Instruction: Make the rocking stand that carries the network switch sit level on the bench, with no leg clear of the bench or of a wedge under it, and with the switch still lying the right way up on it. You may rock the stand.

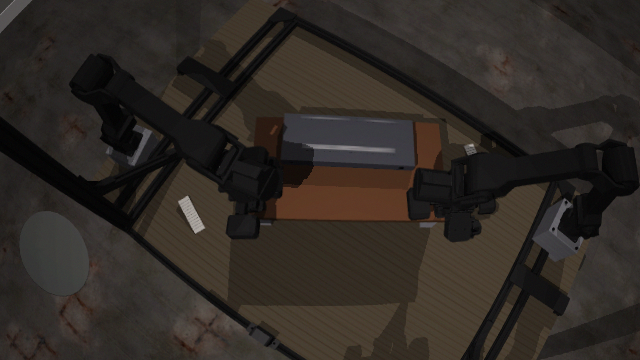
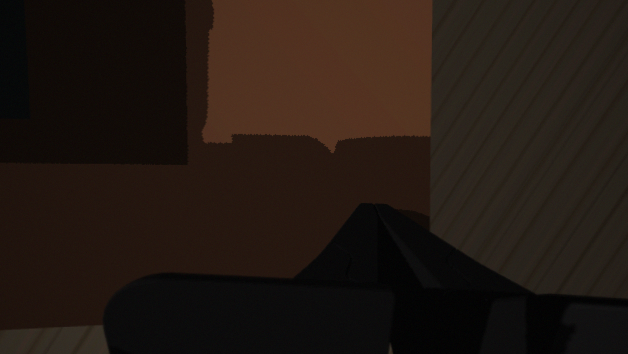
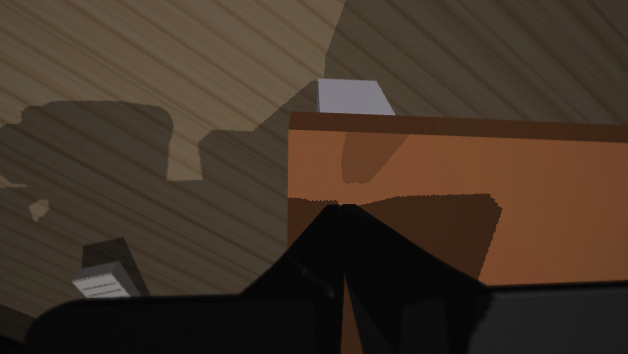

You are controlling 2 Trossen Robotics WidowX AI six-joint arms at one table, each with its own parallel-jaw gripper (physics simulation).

Path:
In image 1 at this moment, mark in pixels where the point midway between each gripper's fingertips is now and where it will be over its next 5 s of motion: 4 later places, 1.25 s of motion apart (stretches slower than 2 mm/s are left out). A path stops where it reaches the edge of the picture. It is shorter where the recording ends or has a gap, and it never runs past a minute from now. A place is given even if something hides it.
My left gripper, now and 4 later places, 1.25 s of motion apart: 264,208; 266,209; 268,120; 271,126; 272,126
My right gripper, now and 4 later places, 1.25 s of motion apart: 440,208; 440,208; 442,123; 436,129; 437,128

